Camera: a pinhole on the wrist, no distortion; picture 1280 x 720 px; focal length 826.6 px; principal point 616.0 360.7 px. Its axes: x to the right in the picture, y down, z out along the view. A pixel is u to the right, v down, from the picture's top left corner.
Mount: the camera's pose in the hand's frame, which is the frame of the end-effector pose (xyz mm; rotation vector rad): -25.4 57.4 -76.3 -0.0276 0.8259 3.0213
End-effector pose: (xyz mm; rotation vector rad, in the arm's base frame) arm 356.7 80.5 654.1 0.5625 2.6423 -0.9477
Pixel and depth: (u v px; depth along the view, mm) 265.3 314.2 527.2
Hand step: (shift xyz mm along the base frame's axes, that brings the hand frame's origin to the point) 33.6 59.3 -537.6
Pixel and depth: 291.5 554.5 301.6
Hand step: 17.1 -15.6 -280.3
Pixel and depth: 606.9 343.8 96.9
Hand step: 72.0 66.1 -53.9
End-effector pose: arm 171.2 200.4 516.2 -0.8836 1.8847 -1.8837
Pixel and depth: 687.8 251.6 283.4
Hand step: 89.2 -96.6 -249.5
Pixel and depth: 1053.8 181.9 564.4
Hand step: 378.3 -86.0 -528.2
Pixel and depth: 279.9 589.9 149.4
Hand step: 3.9 -84.8 -94.4
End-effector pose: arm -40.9 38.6 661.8 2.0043 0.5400 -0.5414
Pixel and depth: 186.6 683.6 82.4
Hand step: 51.9 -39.9 34.7
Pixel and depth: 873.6 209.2 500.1
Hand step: 28.0 -471.4 240.8
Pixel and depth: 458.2 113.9 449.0
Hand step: 237.9 -385.2 134.7
